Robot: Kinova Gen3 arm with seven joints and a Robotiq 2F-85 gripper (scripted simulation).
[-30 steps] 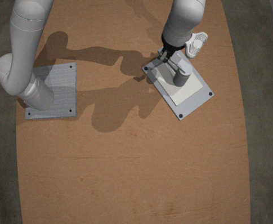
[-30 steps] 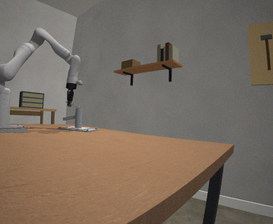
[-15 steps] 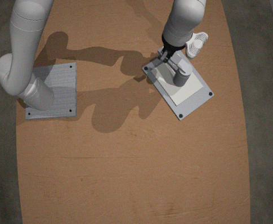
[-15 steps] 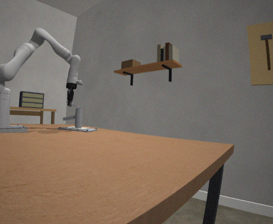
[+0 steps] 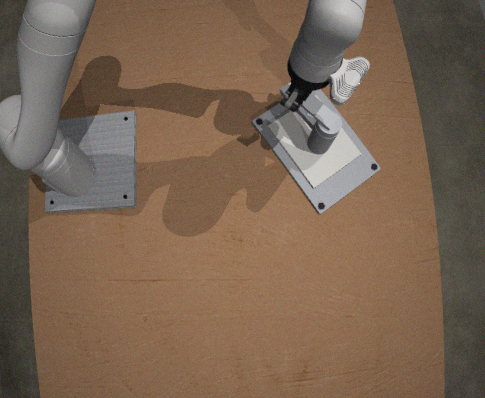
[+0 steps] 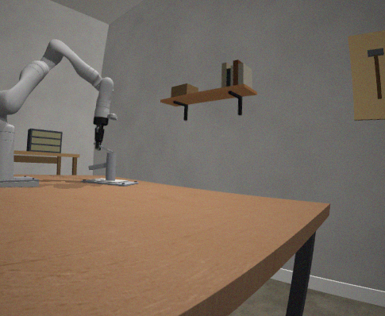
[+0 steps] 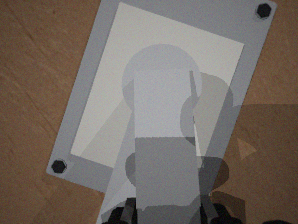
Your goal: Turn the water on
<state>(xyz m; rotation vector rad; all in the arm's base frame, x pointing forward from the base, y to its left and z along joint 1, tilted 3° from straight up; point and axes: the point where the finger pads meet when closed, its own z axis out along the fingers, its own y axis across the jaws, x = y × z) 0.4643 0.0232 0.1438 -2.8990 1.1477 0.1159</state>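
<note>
The flat lever is 2 cm ahead of my hand, 2 cm to the right of it and 1 cm below it. From my hand the other things lie so: tap (4 cm ahead, 3 cm to the right, 7 cm below).
</note>
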